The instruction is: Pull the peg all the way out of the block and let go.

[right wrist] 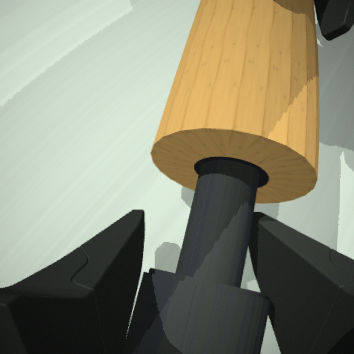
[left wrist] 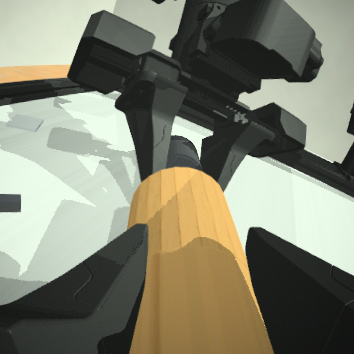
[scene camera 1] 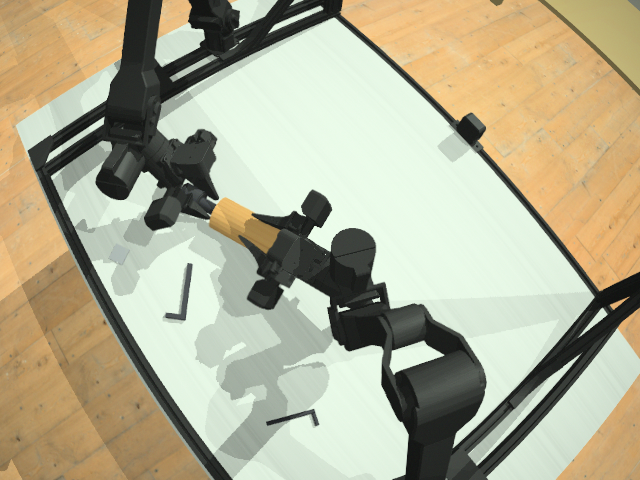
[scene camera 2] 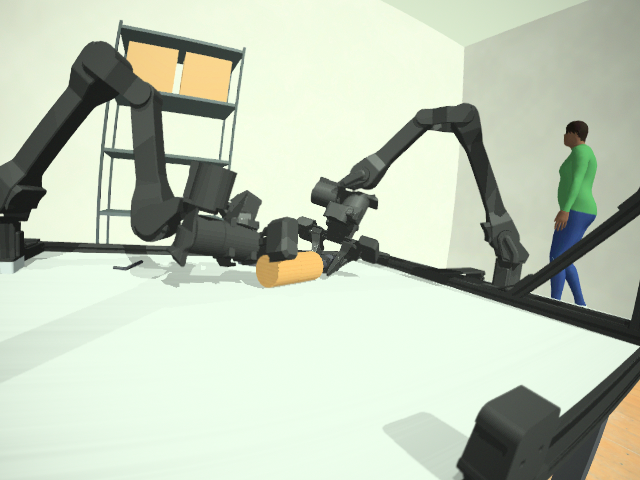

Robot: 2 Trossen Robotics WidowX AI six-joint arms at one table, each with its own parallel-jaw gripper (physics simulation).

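Frame: origin at the left arm's base, x right, y down, z ahead, level; millimetres.
Seen in the pictures: left gripper, between the fingertips: [right wrist: 300, 2] [left wrist: 197, 237] [scene camera 1: 245, 225]; right gripper, between the fingertips: [right wrist: 196, 222] [scene camera 1: 212, 209] [scene camera 2: 318, 271]; right arm's base, origin of its link: [left wrist: 352, 175] [scene camera 1: 219, 43] [scene camera 2: 504, 288].
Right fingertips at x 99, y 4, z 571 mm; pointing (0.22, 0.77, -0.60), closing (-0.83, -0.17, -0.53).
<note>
A point is followed by its place in that frame.
The block, a light wooden cylinder [scene camera 1: 224, 214] {x 101, y -36, z 532 mm} [scene camera 2: 297, 271] {x 151, y -10, z 493 mm} [left wrist: 185, 205] {x 105, y -36, z 517 mm} [right wrist: 240, 75] {x 116, y -35, z 540 mm}, lies on its side. The dark peg [scene camera 1: 206, 203] {x 93, y -19, z 576 mm} [left wrist: 184, 152] {x 87, y -29, z 592 mm} [right wrist: 220, 225] {x 96, y -19, z 574 mm} has a thick handle and a thinner shaft, whose far part is inside the hole in the block's end face. A stretch of shaft shows between handle and block. My right gripper [scene camera 1: 212, 207] {x 99, y 4, z 571 mm} [right wrist: 196, 222] {x 99, y 4, z 571 mm} is shut on the peg's handle. My left gripper [scene camera 1: 247, 226] {x 114, y -39, z 494 mm} [left wrist: 197, 237] {x 114, y -39, z 494 mm} has its fingers against both sides of the block, shut on it. The peg's inner end is hidden.
Two dark L-shaped bars [scene camera 1: 187, 291] {x -21, y 12, z 488 mm} [scene camera 1: 292, 416] {x -26, y 13, z 228 mm} and a small grey square [scene camera 1: 118, 254] {x -80, y 16, z 623 mm} [left wrist: 25, 122] {x -76, y 16, z 621 mm} lie on the table. A black frame [scene camera 1: 413, 77] {x 596, y 24, z 554 mm} edges the table, with a dark box-shaped device [scene camera 1: 471, 128] {x 567, y -25, z 383 mm} [scene camera 2: 516, 428] {x 587, y -33, z 365 mm} on it.
</note>
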